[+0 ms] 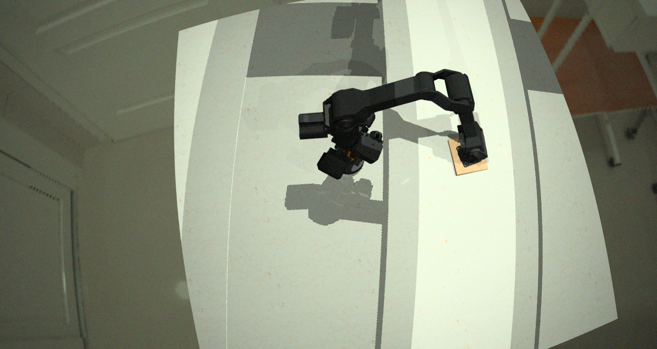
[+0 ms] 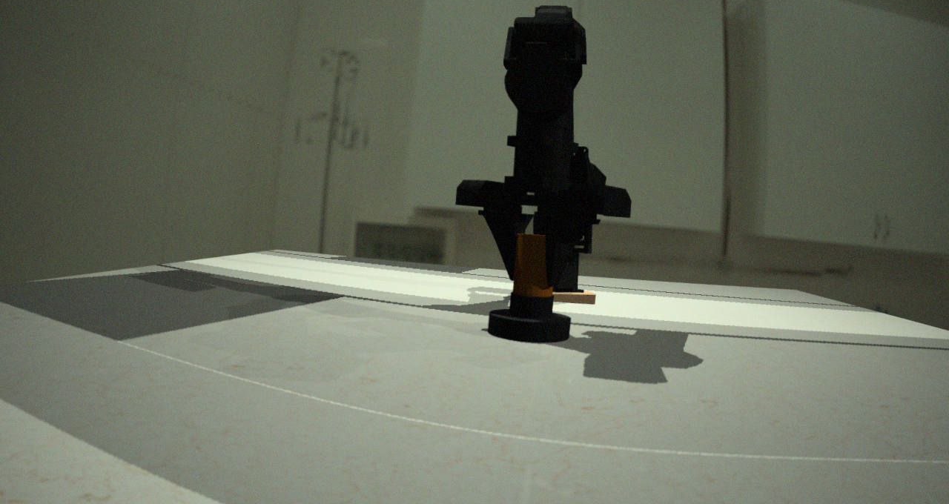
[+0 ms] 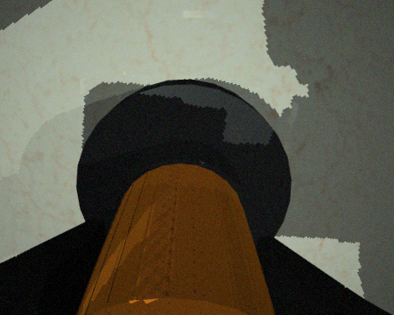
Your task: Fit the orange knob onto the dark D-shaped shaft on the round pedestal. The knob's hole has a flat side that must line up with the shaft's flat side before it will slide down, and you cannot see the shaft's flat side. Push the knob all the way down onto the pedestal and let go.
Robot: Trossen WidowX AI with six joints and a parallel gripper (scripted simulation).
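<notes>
My gripper tip is now 2 cm below the orange knob. The rest, counted from my gripper tip: pedestal 2 cm below.
</notes>
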